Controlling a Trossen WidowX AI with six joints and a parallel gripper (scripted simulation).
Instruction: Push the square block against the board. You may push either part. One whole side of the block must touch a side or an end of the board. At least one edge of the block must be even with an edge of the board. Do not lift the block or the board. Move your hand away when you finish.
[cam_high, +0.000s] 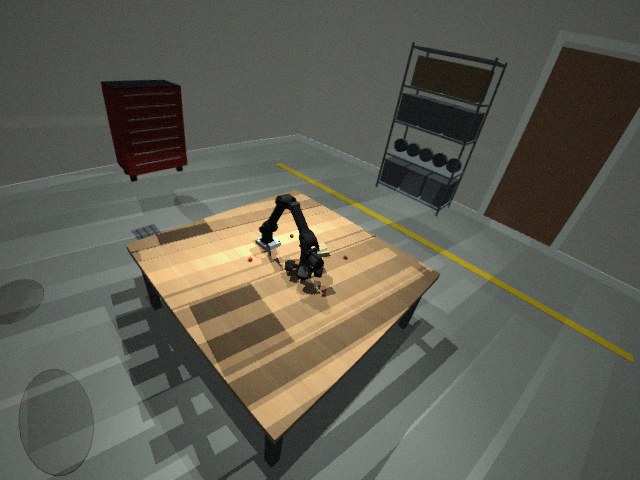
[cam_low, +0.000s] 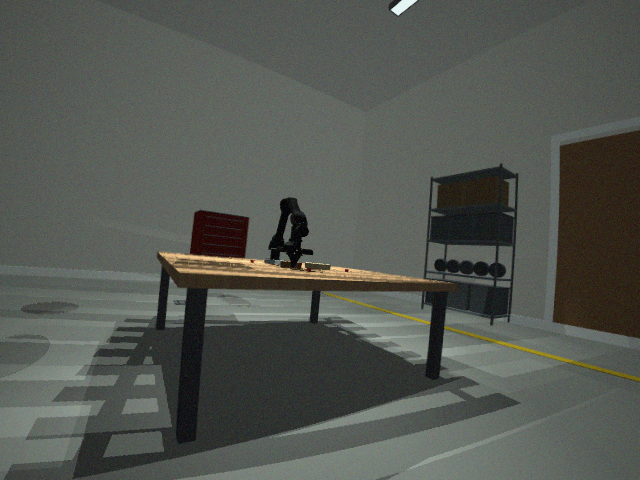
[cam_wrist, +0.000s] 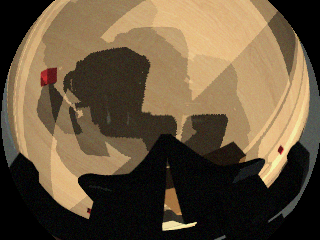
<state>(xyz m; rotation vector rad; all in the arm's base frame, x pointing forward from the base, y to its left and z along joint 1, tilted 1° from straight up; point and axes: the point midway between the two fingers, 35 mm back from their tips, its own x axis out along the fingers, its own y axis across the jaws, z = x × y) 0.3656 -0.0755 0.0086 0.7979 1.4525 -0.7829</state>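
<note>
The square block is 9 cm behind my gripper tip, 4 cm to the left of it and 1 cm above it. Round my gripper tip: board (12 cm behind, 24 cm to the left, 1 cm above).
</note>
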